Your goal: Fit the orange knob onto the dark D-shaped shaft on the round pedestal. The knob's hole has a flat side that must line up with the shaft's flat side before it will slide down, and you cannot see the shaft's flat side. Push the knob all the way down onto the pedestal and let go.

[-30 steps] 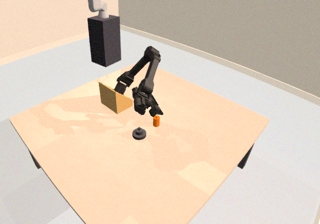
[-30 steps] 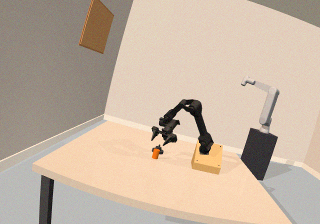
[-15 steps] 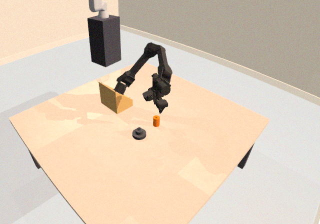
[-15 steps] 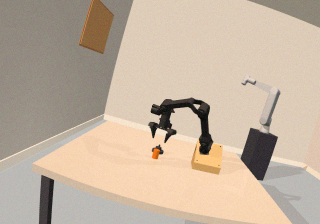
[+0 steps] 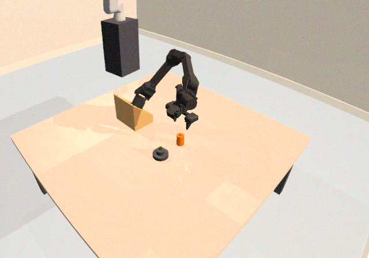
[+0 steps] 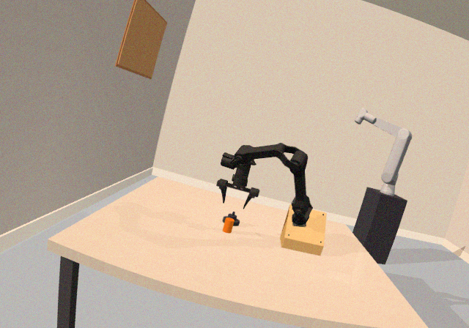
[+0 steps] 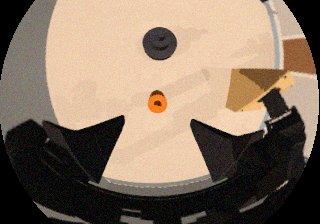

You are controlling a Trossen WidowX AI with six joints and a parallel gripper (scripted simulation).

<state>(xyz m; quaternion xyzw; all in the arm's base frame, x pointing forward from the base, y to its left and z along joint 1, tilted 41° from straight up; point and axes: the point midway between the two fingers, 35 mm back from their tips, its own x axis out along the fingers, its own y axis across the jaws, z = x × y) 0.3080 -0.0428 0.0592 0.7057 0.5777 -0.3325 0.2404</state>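
Right now my gripper tip is 90 mm above the orange knob. From my gripper tip the other things lie so: dark round pedestal: 20 mm behind, 140 mm to the right, 90 mm below.
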